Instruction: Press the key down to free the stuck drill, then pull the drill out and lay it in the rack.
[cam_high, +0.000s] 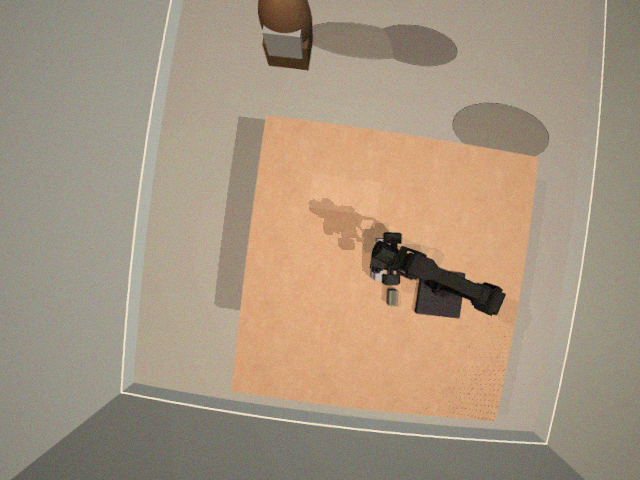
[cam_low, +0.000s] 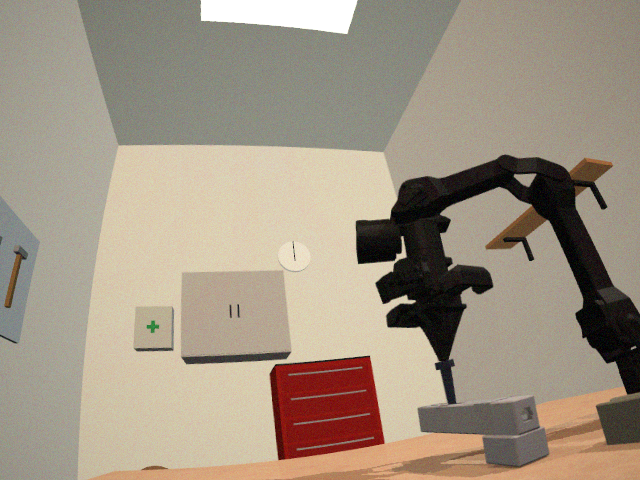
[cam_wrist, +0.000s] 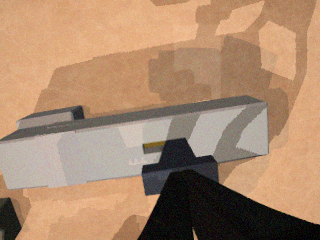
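The dark key lies 30 mm below my gripper tip. Round my gripper tip: rack (190 mm to the left, 120 mm below, 90 mm behind); then drill (80 mm below, 50 mm to the left, 10 mm behind).
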